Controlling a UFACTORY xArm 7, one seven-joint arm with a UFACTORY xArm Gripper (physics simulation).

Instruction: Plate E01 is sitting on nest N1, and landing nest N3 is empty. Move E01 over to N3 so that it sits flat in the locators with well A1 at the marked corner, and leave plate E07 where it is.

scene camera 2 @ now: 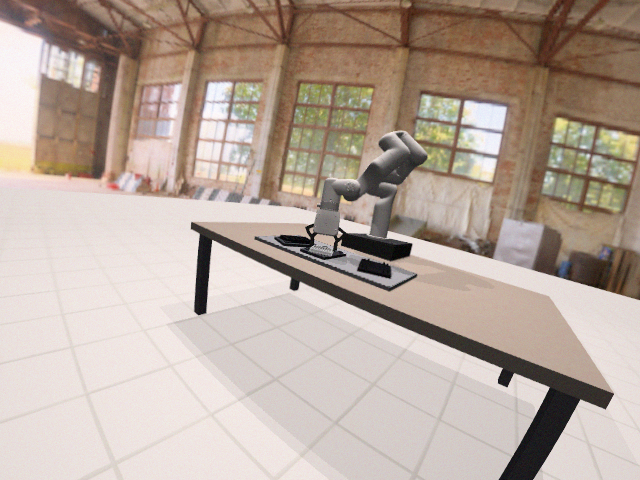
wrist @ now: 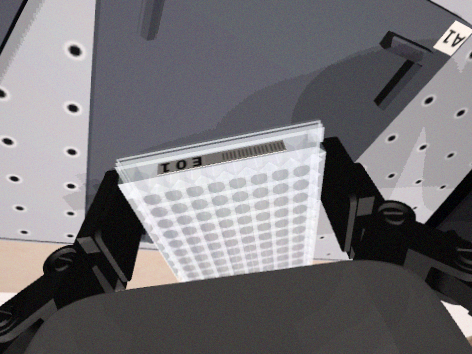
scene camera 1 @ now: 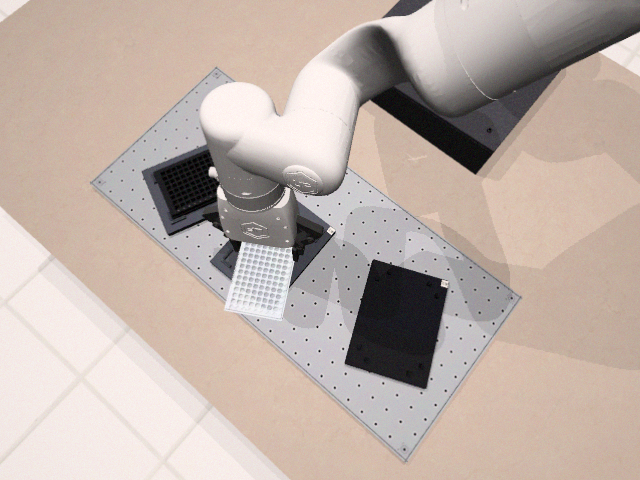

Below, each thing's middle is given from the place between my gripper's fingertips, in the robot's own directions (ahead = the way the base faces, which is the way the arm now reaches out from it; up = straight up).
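Labels:
The white well plate (scene camera 1: 259, 287) is 4 cm ahead of my hand, and, counted from that same hand, it is also 1 cm to the left of it and 1 cm above it.

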